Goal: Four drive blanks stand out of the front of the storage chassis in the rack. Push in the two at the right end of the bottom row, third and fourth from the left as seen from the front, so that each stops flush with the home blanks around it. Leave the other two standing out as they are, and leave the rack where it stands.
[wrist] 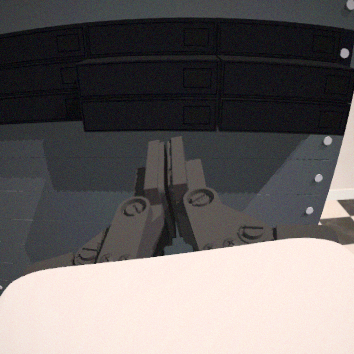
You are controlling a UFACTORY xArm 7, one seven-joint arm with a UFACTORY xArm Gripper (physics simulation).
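Places are measured from the arm's base along level axes (x left, y back, z up), in millimetres.
Pixels of known places: gripper, between the fingertips: (pixel 170 162).
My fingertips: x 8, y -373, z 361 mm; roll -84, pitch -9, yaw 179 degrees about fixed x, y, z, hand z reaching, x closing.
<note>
Ahead of a thing's pixels: the offset from my fingertips to its top centre. "pt": to the spot under its first point.
The dark storage chassis crosses the upper wrist view, with three rows of black drive blanks. In the bottom row, the centre blank @[dx +12, dy -144, dz +14 mm] (pixel 145 115) and the right blank @[dx -98, dy -136, dz +14 mm] (pixel 275 116) reach lower than the left blank @[dx +119, dy -187, dz +14 mm] (pixel 32 109) and look proud of it. The centre blank @[dx +12, dy -144, dz +42 mm] (pixel 142 80) and right blank @[dx -98, dy -136, dz +42 mm] (pixel 277 81) of the row above also look proud, with a lighter top edge showing. How far each stands out is hard to tell. My gripper (pixel 170 162) is shut and empty, its tips appearing below the bottom row's centre blank. Contact cannot be judged.
The grey-blue rack front @[pt dx +74, dy -139, dz -70 mm] (pixel 100 165) spreads below the chassis, with shadows across it. Round pale screws @[dx -164, dy -121, dz -78 mm] (pixel 318 178) run down its right side. A pale wall (pixel 345 165) and a checkered floor (pixel 345 206) show at the right edge. The pale wrist housing (pixel 180 305) covers the lower view.
</note>
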